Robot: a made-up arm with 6 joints. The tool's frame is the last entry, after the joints. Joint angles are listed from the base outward.
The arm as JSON. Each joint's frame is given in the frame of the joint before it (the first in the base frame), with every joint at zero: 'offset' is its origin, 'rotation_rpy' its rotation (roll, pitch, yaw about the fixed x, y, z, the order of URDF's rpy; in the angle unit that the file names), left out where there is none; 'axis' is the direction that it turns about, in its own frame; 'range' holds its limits. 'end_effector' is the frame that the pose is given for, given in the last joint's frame.
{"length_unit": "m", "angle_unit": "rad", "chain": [
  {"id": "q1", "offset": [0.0, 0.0, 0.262], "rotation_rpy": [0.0, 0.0, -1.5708], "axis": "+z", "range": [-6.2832, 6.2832]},
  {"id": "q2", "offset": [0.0, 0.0, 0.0], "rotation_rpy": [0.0, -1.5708, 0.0], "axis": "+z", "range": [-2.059, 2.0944]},
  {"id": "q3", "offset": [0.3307, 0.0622, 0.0], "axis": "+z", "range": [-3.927, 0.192]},
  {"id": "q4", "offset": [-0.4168, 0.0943, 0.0], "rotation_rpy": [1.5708, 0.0, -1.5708], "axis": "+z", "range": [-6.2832, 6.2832]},
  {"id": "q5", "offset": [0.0, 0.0, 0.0], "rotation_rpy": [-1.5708, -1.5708, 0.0], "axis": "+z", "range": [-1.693, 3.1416]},
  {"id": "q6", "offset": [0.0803, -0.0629, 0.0], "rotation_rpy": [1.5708, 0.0, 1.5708], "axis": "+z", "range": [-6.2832, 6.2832]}
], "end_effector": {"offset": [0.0, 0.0, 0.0], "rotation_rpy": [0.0, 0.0, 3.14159]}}
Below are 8 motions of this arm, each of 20 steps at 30 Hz.
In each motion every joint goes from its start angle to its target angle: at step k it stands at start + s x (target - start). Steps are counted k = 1, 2, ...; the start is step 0. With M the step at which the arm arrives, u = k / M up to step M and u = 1 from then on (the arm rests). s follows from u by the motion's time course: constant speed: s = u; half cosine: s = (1 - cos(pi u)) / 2; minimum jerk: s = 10 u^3 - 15 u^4 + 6 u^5.
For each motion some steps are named. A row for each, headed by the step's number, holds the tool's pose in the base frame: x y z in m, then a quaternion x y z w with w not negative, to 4 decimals.
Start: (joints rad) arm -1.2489 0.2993 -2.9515 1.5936 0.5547 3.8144
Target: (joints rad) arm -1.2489 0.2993 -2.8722 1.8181 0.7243 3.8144
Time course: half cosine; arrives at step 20
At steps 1, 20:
1: 0.0900 -0.3050 1.0612 0.2724 0.2191 0.5138 0.7834
20: 0.1181 -0.3354 1.0482 0.2683 0.2623 0.6148 0.6937

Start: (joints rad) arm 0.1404 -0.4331 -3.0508 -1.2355 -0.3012 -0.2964
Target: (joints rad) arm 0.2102 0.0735 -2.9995 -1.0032 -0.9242 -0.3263
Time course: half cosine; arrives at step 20
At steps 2, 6, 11, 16, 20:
2: -0.3550 0.0299 0.9979 -0.2519 -0.0598 0.7277 0.6351
6: -0.2869 0.0403 1.0179 -0.2732 -0.0056 0.7413 0.6131
11: -0.1461 0.0630 1.0368 -0.3164 0.0903 0.7685 0.5487
16: -0.0242 0.0840 1.0303 -0.3522 0.1546 0.7912 0.4755
20: 0.0108 0.0902 1.0245 -0.3621 0.1695 0.7975 0.4519

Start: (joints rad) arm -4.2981 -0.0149 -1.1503 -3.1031 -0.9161 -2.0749
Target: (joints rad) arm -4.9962 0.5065 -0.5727 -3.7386 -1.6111 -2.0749
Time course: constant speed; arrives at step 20
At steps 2, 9, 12, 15, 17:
2: -0.1416 0.4023 0.3823 -0.9080 -0.4174 -0.0134 0.0339
9: -0.0136 0.3726 0.2703 0.8894 0.3524 0.0435 0.2880
12: 0.0328 0.3439 0.2355 0.8487 0.3232 0.0316 0.4175
15: 0.0715 0.3093 0.2075 0.7900 0.2977 0.0073 0.5359
17: 0.0926 0.2842 0.1921 0.7420 0.2840 -0.0146 0.6070

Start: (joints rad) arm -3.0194 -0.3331 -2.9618 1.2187 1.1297 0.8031
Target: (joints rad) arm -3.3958 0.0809 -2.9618 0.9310 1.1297 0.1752
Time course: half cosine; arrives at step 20
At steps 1, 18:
1: 0.2060 -0.0184 1.0854 0.1934 -0.4775 0.7321 0.4457
18: -0.1508 -0.0003 1.0962 0.0651 -0.5960 0.3902 0.6988

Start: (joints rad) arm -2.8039 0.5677 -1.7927 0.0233 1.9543 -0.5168
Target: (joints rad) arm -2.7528 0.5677 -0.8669 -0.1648 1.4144 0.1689
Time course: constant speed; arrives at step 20
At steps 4, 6, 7, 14, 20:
4: -0.5861 -0.2111 0.2767 -0.3281 0.8593 0.0009 0.3925
6: -0.5691 -0.2064 0.2403 -0.3004 0.8610 0.0248 0.4096
7: -0.5595 -0.2036 0.2226 -0.2871 0.8613 0.0371 0.4176
14: -0.4720 -0.1756 0.1134 -0.2037 0.8528 0.1272 0.4637
20: -0.3742 -0.1410 0.0454 -0.1464 0.8346 0.2050 0.4899

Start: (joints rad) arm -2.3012 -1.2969 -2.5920 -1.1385 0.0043 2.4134
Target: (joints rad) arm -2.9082 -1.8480 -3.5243 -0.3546 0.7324 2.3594
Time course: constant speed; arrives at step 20
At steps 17, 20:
17: 0.7255 0.2420 -0.0494 0.4113 0.5171 0.7163 0.2244
20: 0.6717 0.1621 -0.1560 0.5003 0.4795 0.6896 0.2104

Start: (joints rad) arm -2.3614 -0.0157 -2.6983 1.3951 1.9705 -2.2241
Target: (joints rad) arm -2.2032 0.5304 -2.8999 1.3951 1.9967 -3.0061
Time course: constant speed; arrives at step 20
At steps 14, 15, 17, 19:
14: -0.1695 -0.3645 0.9427 0.6176 0.5722 0.1508 0.5181
15: -0.1755 -0.3772 0.9340 0.6067 0.5831 0.1501 0.5190
17: -0.1867 -0.4023 0.9155 0.5843 0.6043 0.1488 0.5209
19: -0.1966 -0.4272 0.8957 0.5610 0.6244 0.1475 0.5231

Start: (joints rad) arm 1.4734 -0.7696 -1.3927 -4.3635 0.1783 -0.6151
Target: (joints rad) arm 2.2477 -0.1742 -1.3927 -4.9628 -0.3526 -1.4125
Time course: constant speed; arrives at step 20
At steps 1, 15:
1: 0.0597 0.2060 0.8841 -0.4481 -0.1262 -0.1393 0.8740
15: -0.1236 0.4045 0.7660 -0.4643 -0.4507 -0.3715 0.6658

